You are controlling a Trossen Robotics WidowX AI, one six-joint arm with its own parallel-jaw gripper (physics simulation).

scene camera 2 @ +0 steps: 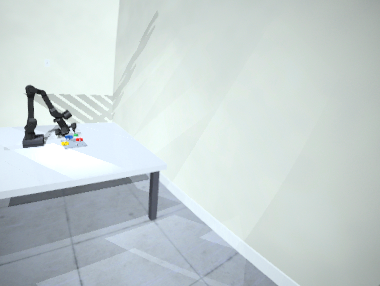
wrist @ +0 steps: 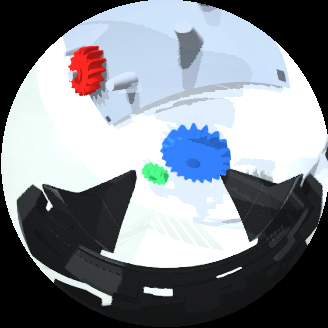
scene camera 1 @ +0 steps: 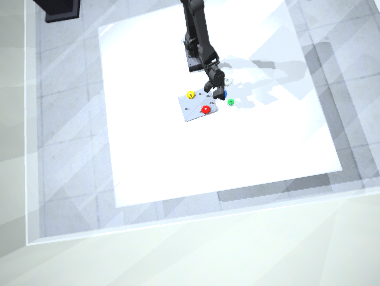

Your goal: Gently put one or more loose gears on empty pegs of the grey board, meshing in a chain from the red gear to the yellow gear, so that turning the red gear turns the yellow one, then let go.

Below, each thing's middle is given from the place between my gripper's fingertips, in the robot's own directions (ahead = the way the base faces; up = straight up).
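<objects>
I find the blue gear [wrist: 193, 153] 1 cm below my hand, 1 cm behind it and 1 cm to the right of it; going by their middles, it is the nearest to my hand of the things named here. The grey board [scene camera 1: 193, 105] is 2 cm below my hand, 17 cm to the right of it and 4 cm ahead of it. As for the red gear [wrist: 86, 60], it lies 1 cm below my hand, 11 cm to the right of it and 8 cm ahead of it.
</objects>
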